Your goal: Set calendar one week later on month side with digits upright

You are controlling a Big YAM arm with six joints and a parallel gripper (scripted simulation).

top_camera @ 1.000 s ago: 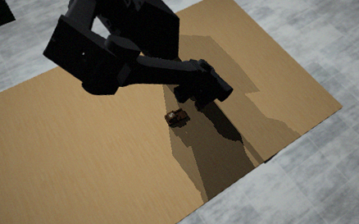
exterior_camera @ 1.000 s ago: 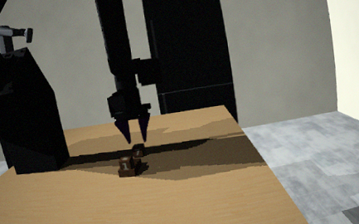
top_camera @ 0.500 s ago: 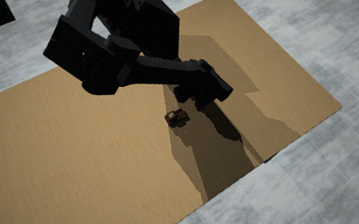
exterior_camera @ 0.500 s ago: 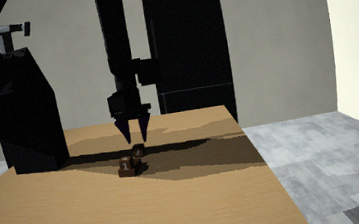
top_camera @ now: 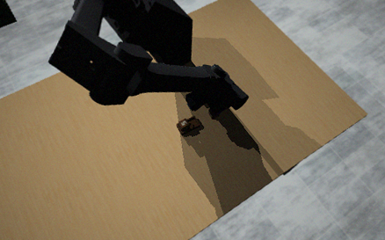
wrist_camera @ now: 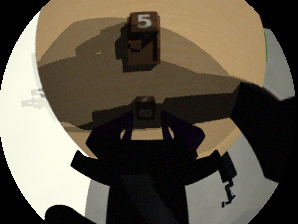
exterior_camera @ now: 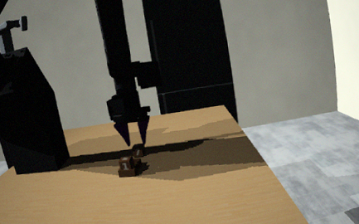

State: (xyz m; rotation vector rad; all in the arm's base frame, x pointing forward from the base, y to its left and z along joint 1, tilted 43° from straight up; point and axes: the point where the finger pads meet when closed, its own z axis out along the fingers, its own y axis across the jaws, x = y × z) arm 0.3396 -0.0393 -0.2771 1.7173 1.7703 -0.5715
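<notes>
My gripper is now 110 mm to the left of the brown tray and 30 mm above it.
</notes>
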